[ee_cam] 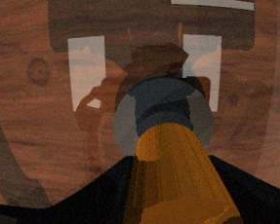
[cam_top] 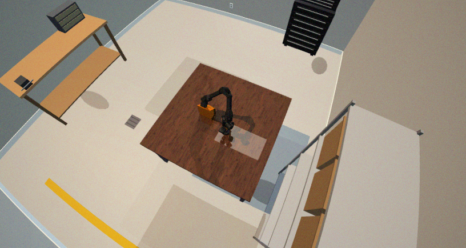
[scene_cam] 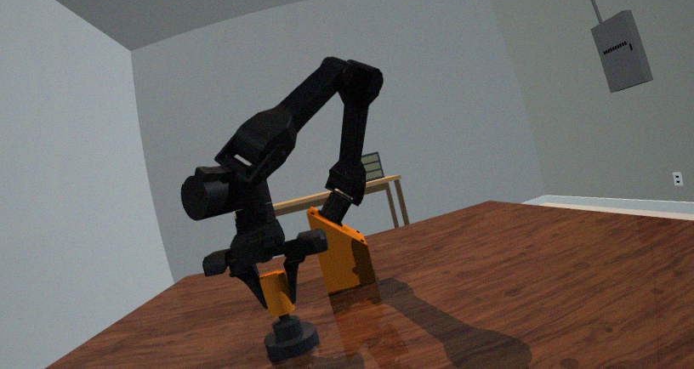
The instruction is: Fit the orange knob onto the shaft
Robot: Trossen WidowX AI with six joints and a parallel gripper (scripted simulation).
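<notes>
Right now my gripper tip is 2 cm below the orange knob. Also, from my gripper tip: dark pedestal: 4 cm below.
</notes>
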